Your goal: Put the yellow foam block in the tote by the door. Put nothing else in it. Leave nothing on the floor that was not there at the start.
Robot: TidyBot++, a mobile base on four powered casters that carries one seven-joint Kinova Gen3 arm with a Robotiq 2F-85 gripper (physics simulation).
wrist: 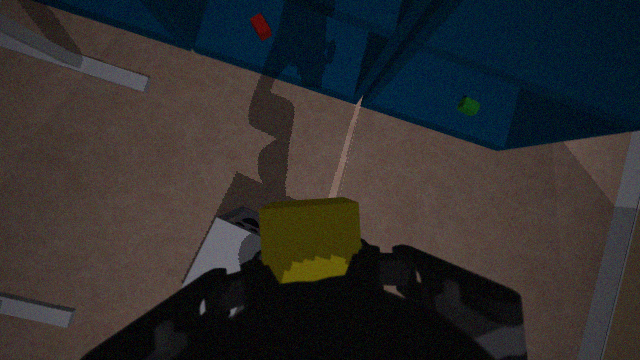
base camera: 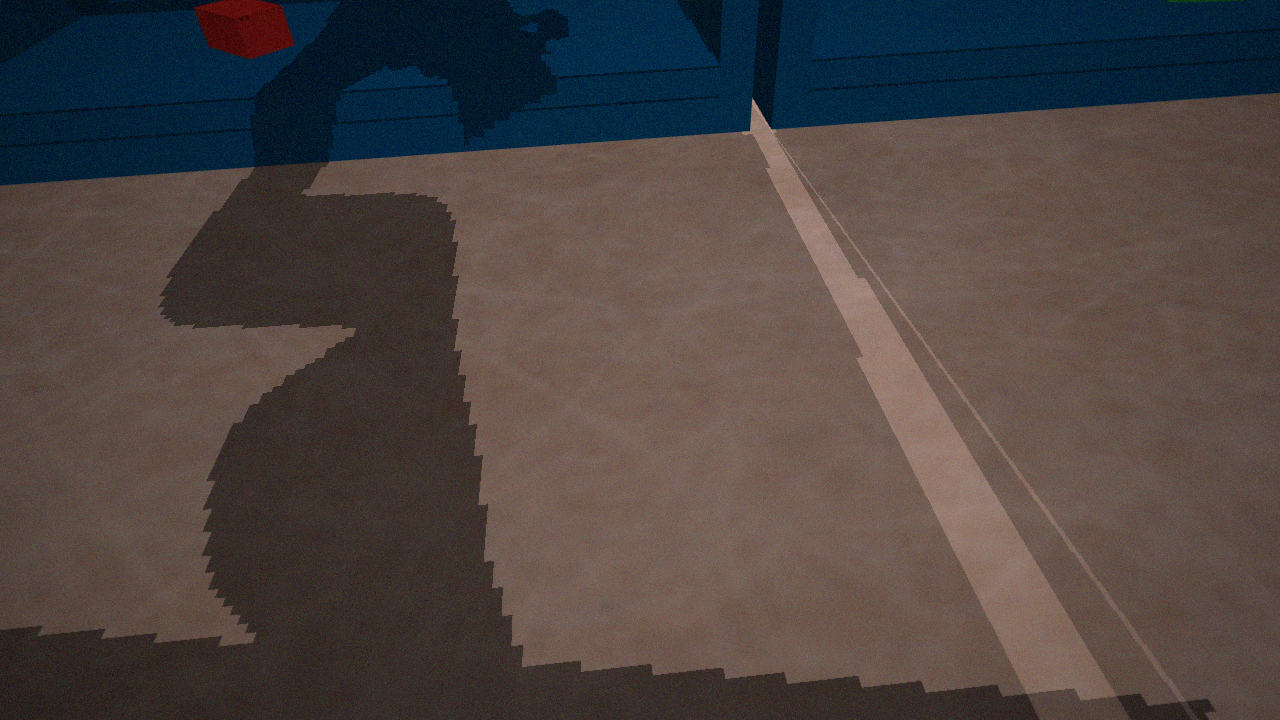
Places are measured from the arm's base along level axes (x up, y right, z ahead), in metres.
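Pixels of known places: gripper, fingertip midpoint: (wrist: pixel 311 249).
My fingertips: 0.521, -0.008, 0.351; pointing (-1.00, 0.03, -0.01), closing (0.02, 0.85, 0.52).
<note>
For each thing: its middle in the pictures, then the offset to it from my fingertips, as dx, dy, dz.
- yellow foam block at the middle of its body: (wrist: pixel 312 264) +0.022, +0.001, -0.002
- red block at the middle of its body: (base camera: pixel 244 26) (wrist: pixel 261 27) -0.818, -0.549, +0.645
- green block at the middle of its body: (wrist: pixel 468 106) -0.818, +0.623, +0.819
The yellow foam block (wrist: pixel 310 230) is held between the fingertips of my gripper (wrist: pixel 311 249) in the wrist view, with its lower part hidden by the dark gripper body. My gripper is shut on it and holds it above the floor, beside the base. The gripper does not show in the base view, where a shadow of the arm falls ahead. I cannot make out a tote or a door for certain in either view.
A large blue structure with dividers (base camera: pixel 626 111) (wrist: pixel 230 30) stands ahead. A red block (base camera: pixel 246 31) (wrist: pixel 261 27) and a green block (wrist: pixel 469 106) are in separate sections. Grey bars (wrist: pixel 115 75) (wrist: pixel 40 311) lie left; a grey skirting (wrist: pixel 612 250) runs right. My white base (wrist: pixel 215 250) shows below.
</note>
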